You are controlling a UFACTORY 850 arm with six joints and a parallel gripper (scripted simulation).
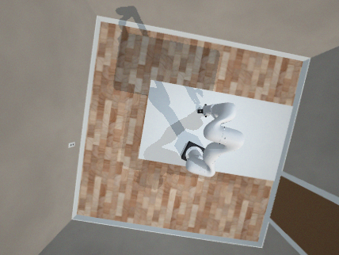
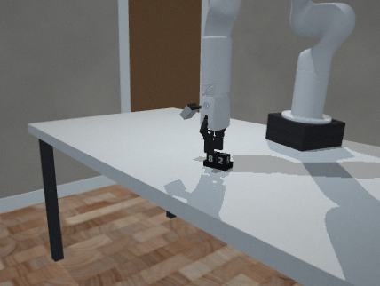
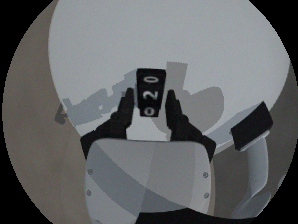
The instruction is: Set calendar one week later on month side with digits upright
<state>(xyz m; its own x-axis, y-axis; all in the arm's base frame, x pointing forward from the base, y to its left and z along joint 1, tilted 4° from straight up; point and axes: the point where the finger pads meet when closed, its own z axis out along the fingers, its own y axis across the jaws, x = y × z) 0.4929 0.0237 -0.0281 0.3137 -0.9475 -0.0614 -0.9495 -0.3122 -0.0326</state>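
The black calendar tray is 50 mm below my hand, 20 mm to the left of it and 10 mm behind it.
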